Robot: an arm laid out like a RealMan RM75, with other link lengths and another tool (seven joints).
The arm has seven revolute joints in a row. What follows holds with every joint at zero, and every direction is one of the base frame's. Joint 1 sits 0.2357 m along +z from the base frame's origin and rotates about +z. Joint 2 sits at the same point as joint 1 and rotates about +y. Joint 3 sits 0.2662 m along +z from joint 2 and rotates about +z. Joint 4 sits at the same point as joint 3 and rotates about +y. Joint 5 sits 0.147 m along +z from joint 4 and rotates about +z. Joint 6 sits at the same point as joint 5 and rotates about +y. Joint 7 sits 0.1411 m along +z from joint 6 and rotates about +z. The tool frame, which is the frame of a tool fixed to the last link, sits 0.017 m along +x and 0.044 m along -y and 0.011 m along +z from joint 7; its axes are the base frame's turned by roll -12.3, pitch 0 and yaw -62.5 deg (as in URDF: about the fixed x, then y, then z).
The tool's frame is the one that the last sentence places.
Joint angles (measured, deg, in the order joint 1, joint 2, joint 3, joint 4, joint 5, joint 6, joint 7), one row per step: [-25.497, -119.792, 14.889, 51.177, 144.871, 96.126, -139.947]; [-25.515, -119.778, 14.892, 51.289, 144.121, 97.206, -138.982]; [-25.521, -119.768, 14.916, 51.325, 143.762, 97.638, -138.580]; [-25.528, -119.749, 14.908, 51.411, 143.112, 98.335, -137.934]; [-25.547, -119.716, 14.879, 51.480, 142.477, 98.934, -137.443]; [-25.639, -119.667, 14.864, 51.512, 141.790, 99.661, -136.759]
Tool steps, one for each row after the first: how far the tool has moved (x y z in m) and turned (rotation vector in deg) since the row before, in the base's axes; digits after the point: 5 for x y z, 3 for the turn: [0.00369, 0.00099, -0.00011, -0.044, -0.631, -1.552]; [0.00160, 0.00050, -0.00001, 0.012, -0.273, -0.668]; [0.00264, 0.00094, 0.00024, 0.131, -0.471, -1.085]; [0.00240, 0.00099, 0.00040, 0.192, -0.469, -0.907]; [0.00312, 0.00144, 0.00036, 0.150, -0.505, -1.226]
